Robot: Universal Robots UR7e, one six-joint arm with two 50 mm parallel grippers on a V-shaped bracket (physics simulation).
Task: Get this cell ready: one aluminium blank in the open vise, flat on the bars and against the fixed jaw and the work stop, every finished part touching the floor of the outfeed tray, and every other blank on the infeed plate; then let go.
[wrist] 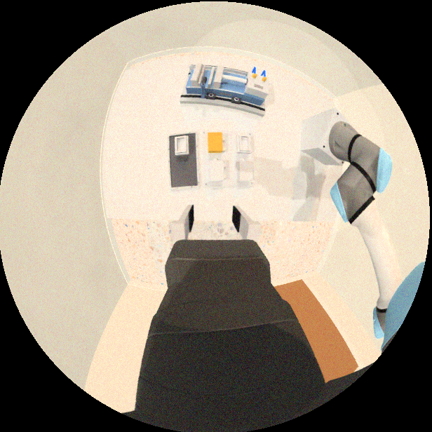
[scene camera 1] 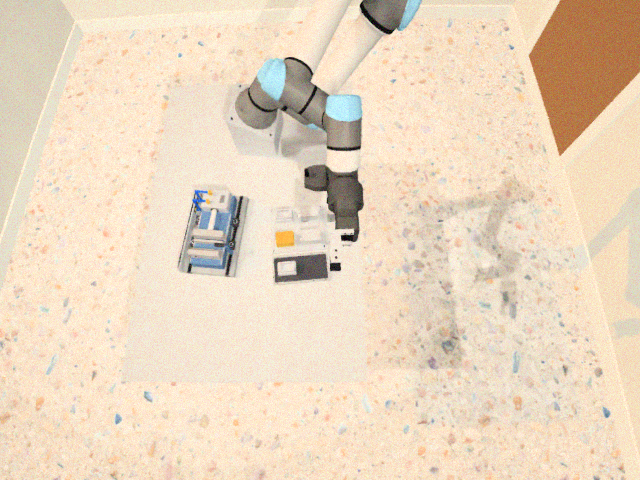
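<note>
The blue vise has its pale jaws apart; no blank shows between them. The dark outfeed tray holds a pale part with a square recess. The pale infeed plate bears an orange block, a plain pale blank, another pale blank, and a pale piece with an outlined top like the recessed part. My gripper is open and empty, above the right side of the trays in the scene view.
The robot base stands behind the trays in the scene view. Blue and yellow fittings stick up at the vise's rear end. The second gripper body points sideways from the bracket.
</note>
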